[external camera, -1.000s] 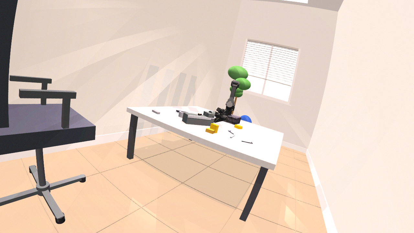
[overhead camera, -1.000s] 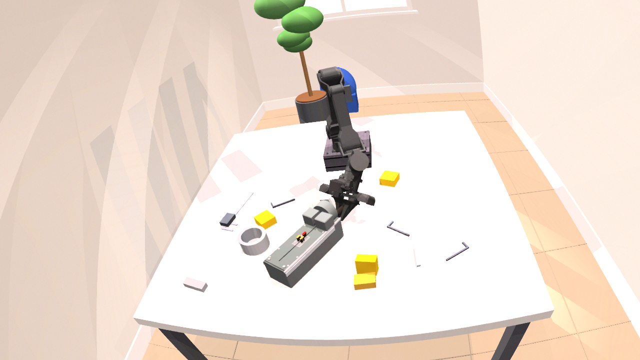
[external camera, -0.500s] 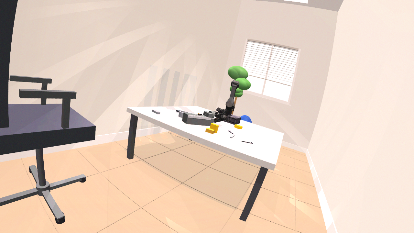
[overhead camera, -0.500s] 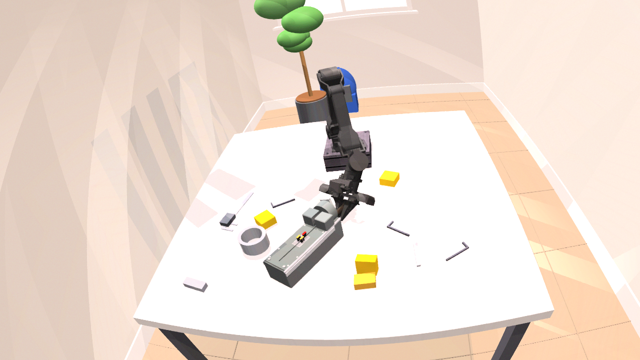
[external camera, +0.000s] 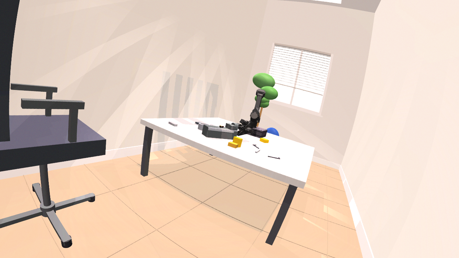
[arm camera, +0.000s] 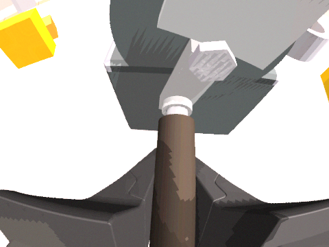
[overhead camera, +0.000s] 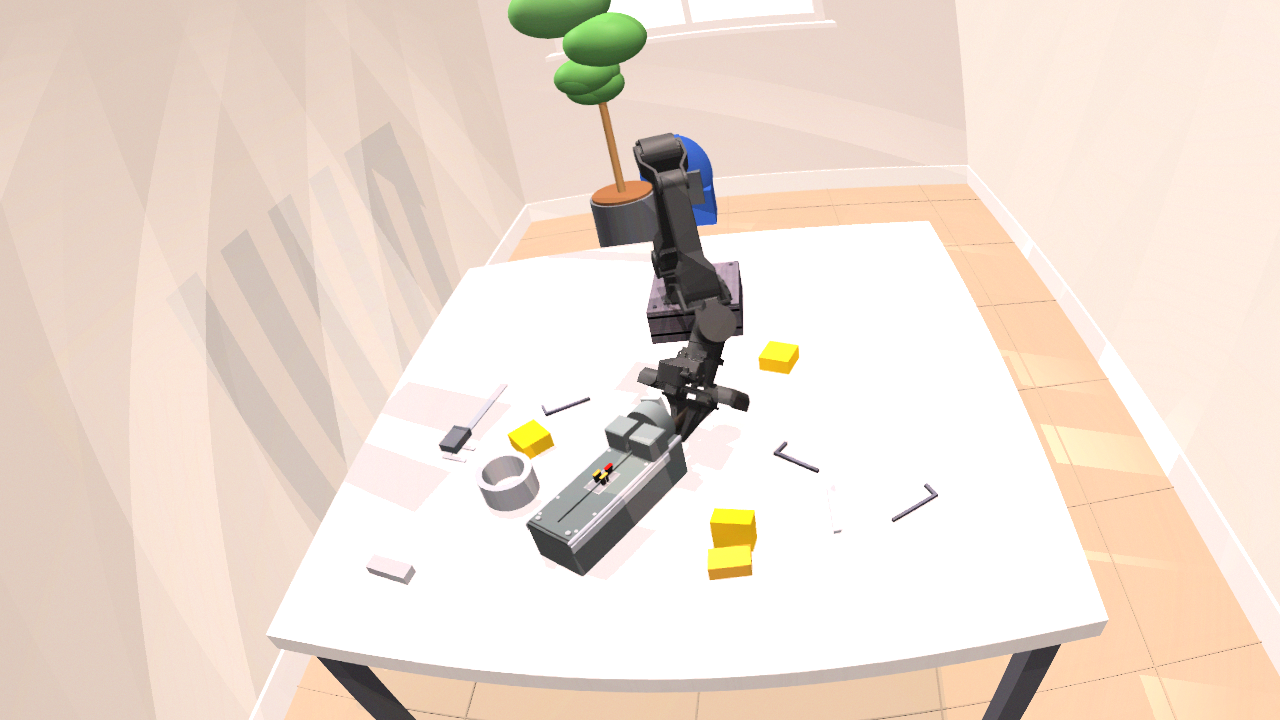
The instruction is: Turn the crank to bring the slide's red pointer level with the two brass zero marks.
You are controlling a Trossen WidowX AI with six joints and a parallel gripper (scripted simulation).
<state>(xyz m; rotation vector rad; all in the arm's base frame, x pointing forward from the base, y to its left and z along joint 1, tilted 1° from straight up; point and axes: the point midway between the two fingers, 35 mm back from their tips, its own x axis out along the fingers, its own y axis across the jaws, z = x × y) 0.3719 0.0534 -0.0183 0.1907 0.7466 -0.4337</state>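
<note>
My gripper tip is 30 mm below the brown crank handle, 20 mm past it and 10 mm to the right of it. Also, from my gripper tip: red pointer 120 mm ahead, 80 mm to the right, 50 mm above.
</note>
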